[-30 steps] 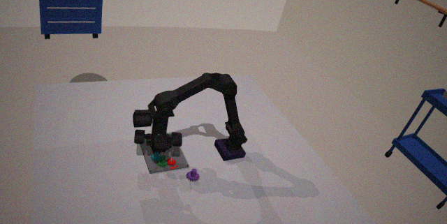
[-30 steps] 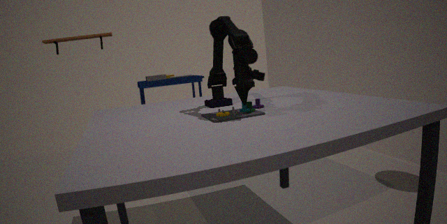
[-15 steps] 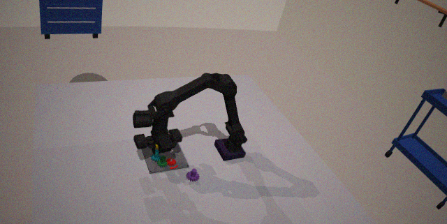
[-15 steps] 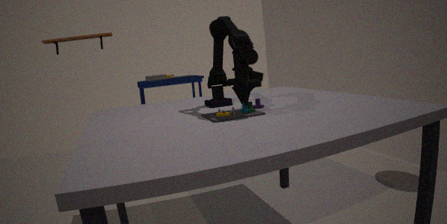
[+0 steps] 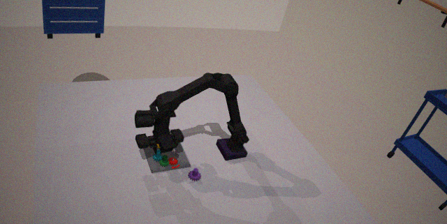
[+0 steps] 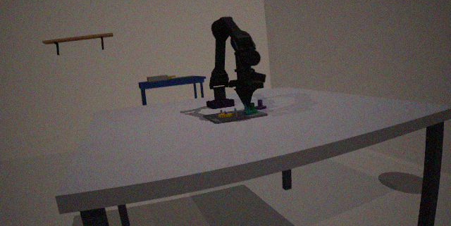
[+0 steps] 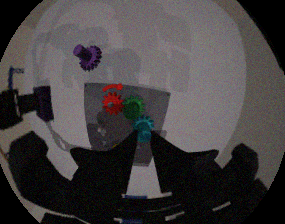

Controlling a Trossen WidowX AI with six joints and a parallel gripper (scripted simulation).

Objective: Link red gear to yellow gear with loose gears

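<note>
The teal gear is 1 cm below my gripper tip. Also, from my gripper tip: yellow gear 8 cm to the right, 4 cm behind, 2 cm below; red gear 6 cm behind, 3 cm to the left, 2 cm below; green gear 3 cm to the left, 2 cm below, 2 cm behind.
</note>
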